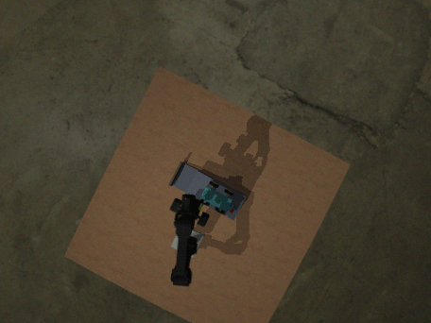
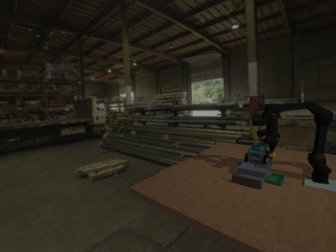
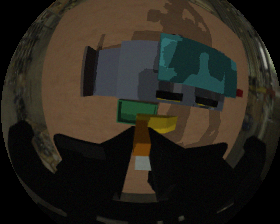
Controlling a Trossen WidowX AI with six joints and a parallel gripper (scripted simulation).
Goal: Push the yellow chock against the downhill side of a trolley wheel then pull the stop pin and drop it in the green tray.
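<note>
Now: the red-headed stop pin 5 cm ahead of my gripper tip, 21 cm to the right of it and 3 cm below it. Round my gripper tip: yellow chock (2 cm to the right, 1 cm below); teal trolley (8 cm ahead, 11 cm to the right, 5 cm below); green tray (2 cm behind, 1 cm to the left, 17 cm below).
</note>
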